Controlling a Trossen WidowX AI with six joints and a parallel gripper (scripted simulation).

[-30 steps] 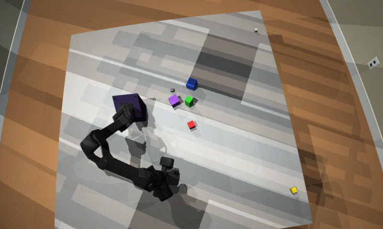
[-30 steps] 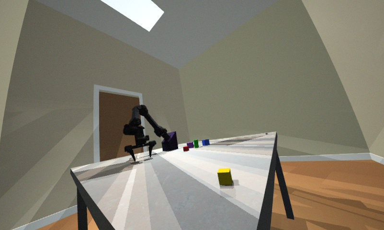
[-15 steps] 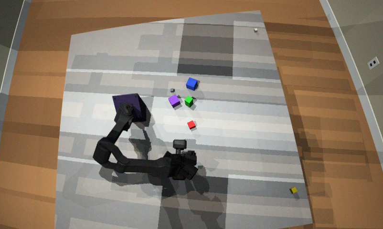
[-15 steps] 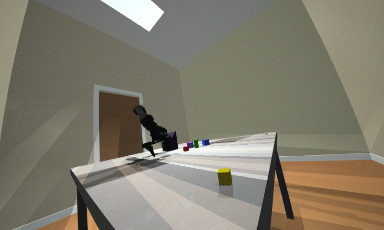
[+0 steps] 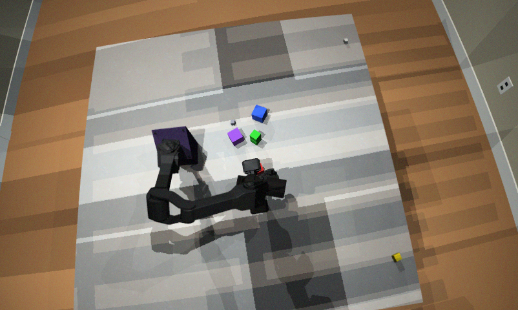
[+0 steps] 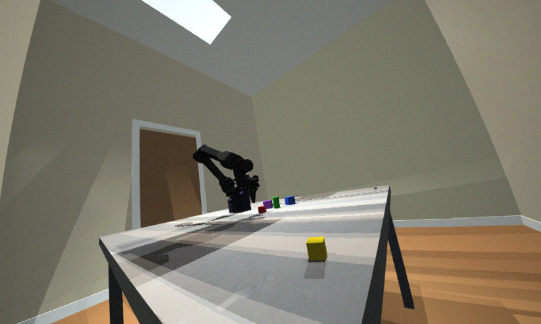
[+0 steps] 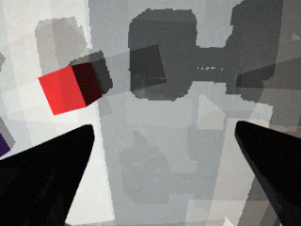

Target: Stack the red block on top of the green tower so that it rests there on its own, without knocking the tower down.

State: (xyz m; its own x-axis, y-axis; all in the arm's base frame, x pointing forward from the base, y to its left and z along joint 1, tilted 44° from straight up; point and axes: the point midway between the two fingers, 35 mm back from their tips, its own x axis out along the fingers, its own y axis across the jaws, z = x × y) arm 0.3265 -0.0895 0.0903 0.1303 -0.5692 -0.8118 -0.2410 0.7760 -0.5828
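My gripper tip is now 8 cm to the right of the red block and 3 cm above it. Also, from my gripper tip: blue block (32 cm to the left, 3 cm below, 1 cm behind); then purple block (21 cm to the left, 10 cm behind, 3 cm below); then small grey cube (28 cm to the left, 12 cm behind, 4 cm below).
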